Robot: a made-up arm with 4 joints.
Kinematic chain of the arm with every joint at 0, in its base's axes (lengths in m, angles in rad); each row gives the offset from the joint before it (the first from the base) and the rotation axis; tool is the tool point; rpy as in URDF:
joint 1: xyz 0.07 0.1 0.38 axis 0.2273 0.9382 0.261
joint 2: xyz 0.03 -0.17 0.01 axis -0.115 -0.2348 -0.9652
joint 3: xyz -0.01 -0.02 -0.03 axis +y
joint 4: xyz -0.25 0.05 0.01 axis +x
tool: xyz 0.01 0 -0.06 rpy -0.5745 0.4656 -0.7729
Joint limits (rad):
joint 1: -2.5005..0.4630
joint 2: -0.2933..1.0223
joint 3: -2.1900..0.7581
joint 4: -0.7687..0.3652
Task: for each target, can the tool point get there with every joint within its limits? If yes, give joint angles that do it. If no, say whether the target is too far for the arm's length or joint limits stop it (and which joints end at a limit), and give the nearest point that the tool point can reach.
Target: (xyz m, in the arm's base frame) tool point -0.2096 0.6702 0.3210
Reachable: no: too far | nearest point -0.0173 0.1641 0.3443 | short by 0.542 m
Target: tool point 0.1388 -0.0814 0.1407
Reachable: yes | joints -0.3336 0.6321 -1.1429 -0.5066
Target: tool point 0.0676 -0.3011 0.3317
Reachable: no: joint limits stop it (at a limit: joint 1, joint 2, joint 4) | nearest point 0.1386 -0.2186 0.3405 | short by 0.109 m
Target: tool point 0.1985 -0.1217 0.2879
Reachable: yes | joints -2.2652 0.0508 -0.3855 0.0375
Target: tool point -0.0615 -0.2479 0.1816
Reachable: no: joint limits stop it (at a limit: joint 2, joint 4) | nearest point -0.0483 -0.1369 0.1829 | short by 0.112 m
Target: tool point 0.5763 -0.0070 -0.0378
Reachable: no: too far | nearest point 0.2643 -0.0592 0.1659 | short by 0.376 m
